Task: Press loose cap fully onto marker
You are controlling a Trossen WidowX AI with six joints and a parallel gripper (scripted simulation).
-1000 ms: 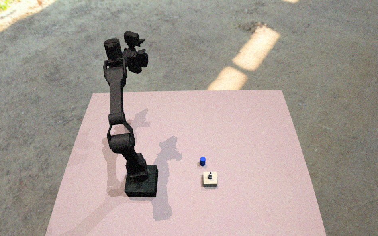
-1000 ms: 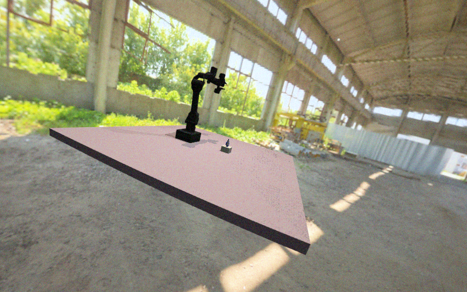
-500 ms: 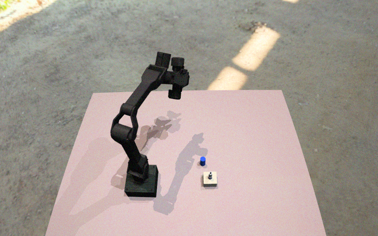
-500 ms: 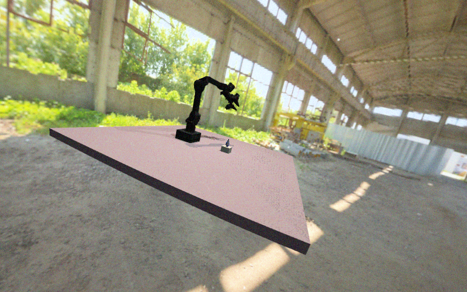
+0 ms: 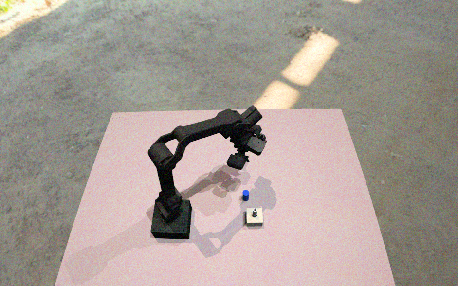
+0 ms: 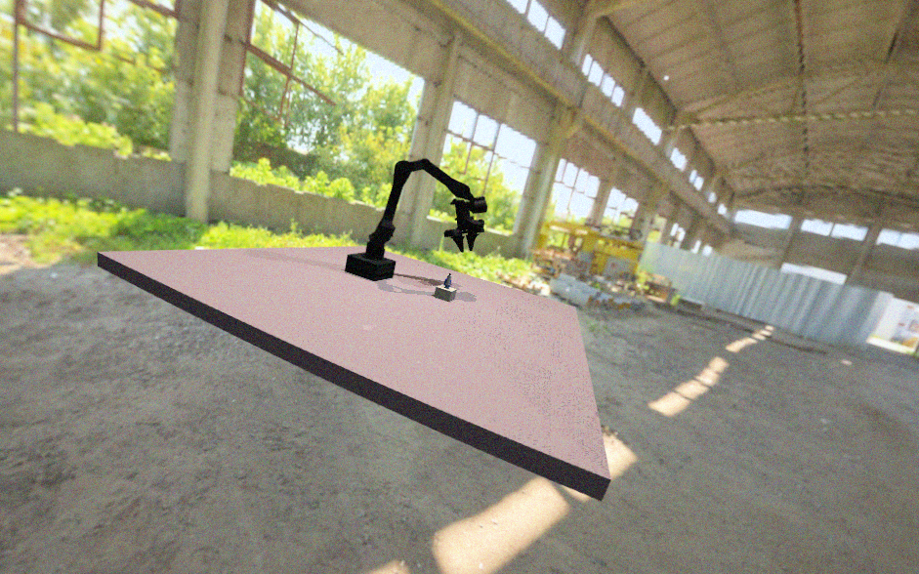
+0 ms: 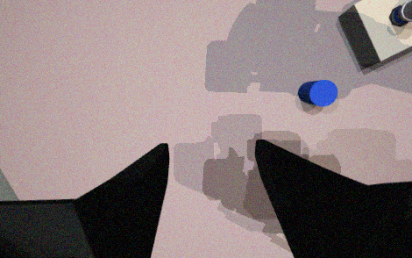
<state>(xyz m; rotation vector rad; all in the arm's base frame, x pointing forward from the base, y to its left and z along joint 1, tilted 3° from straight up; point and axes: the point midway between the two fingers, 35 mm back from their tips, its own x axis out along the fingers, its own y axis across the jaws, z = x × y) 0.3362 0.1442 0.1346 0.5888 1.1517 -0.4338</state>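
Now: gripper tip 15 cm above the dark blue cap, 9 cm to the left of it and 4 cm past it. The rest, counted from my gripper tip: holder block 19 cm to the right, 15 cm below, 3 cm behind.
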